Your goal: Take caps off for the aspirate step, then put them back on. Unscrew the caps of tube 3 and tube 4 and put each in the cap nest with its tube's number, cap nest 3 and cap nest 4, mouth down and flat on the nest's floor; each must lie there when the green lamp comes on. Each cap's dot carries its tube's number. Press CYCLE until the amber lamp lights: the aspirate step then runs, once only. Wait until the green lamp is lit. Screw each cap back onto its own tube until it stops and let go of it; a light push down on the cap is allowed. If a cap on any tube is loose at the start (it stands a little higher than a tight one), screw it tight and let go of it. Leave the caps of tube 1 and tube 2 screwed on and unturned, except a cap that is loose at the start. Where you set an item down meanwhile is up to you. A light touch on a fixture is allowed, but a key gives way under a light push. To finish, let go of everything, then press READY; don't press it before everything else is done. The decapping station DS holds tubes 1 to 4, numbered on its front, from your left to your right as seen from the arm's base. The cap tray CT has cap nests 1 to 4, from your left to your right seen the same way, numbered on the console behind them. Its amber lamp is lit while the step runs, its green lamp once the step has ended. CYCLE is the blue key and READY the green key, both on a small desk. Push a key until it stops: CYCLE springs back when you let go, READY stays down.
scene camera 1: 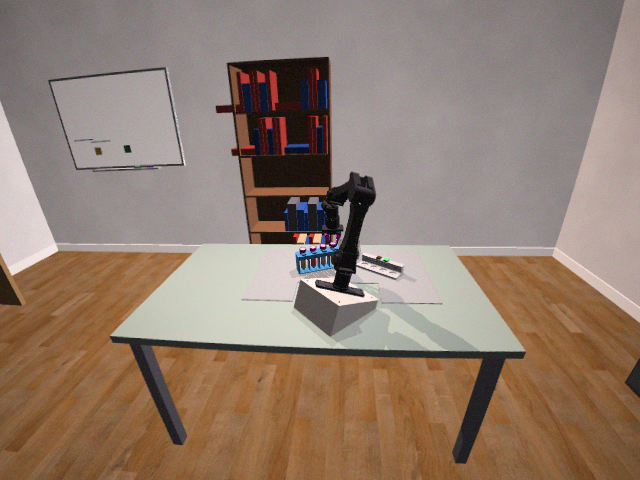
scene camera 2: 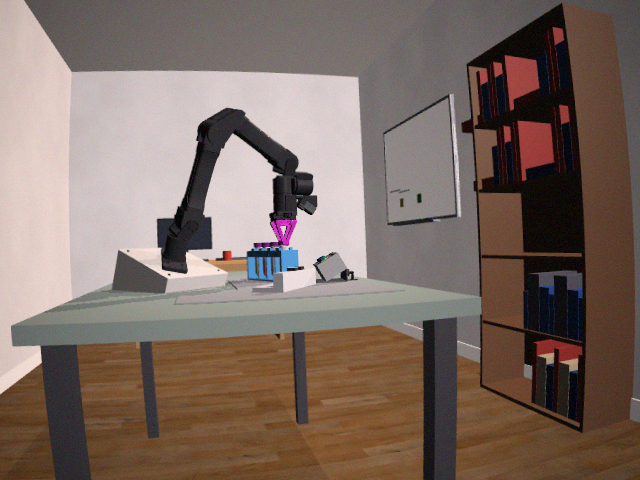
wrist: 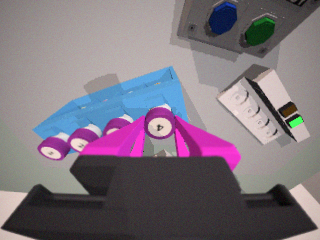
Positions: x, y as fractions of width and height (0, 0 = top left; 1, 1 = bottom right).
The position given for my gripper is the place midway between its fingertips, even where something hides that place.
I see my gripper (scene camera 2: 0.44, 0.51).
My gripper is seen too in the wrist view (wrist: 0.50, 0.50).
